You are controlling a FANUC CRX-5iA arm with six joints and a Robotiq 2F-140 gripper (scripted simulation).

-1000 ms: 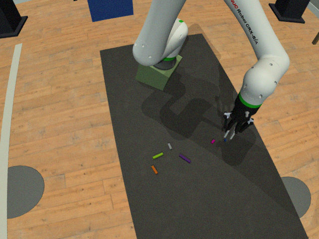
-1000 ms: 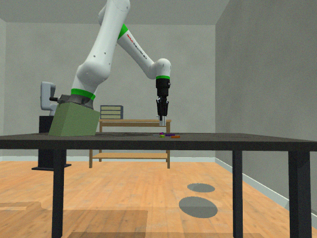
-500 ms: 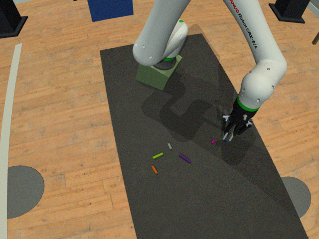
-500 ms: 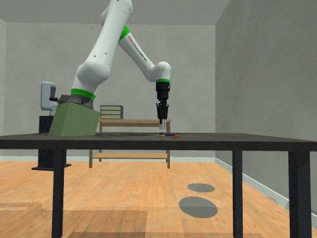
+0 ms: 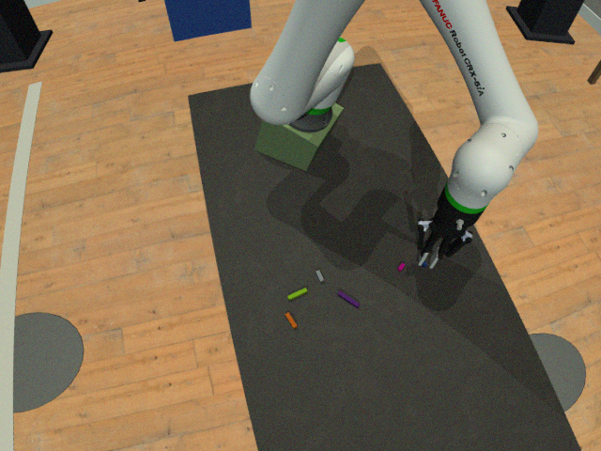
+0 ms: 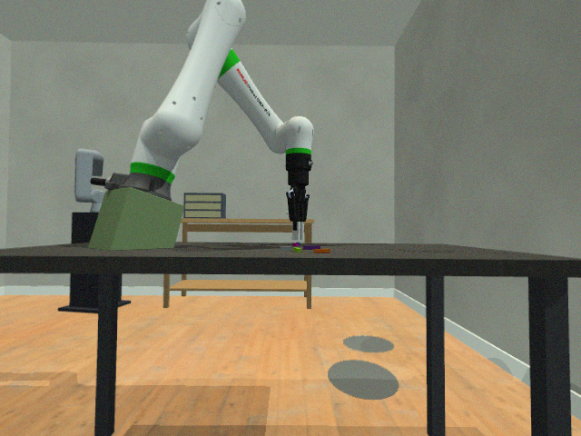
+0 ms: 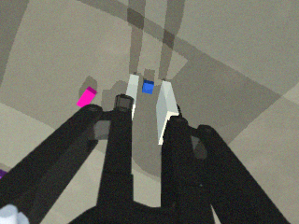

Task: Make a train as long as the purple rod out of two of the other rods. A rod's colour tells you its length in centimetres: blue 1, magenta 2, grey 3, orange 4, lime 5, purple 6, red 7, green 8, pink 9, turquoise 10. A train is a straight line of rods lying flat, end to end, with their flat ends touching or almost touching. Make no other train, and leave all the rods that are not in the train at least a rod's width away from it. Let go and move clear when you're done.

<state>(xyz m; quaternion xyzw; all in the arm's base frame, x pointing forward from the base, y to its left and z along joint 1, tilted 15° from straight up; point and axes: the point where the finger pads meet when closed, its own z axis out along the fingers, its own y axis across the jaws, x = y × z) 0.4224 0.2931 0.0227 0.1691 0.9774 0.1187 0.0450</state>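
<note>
My gripper is now 5 cm above the blue rod. Also, from my hand: magenta rod 6 cm to the right, 5 cm below; grey rod 27 cm to the right, 5 cm below, 2 cm ahead; purple rod 21 cm to the right, 8 cm ahead, 5 cm below.
</note>
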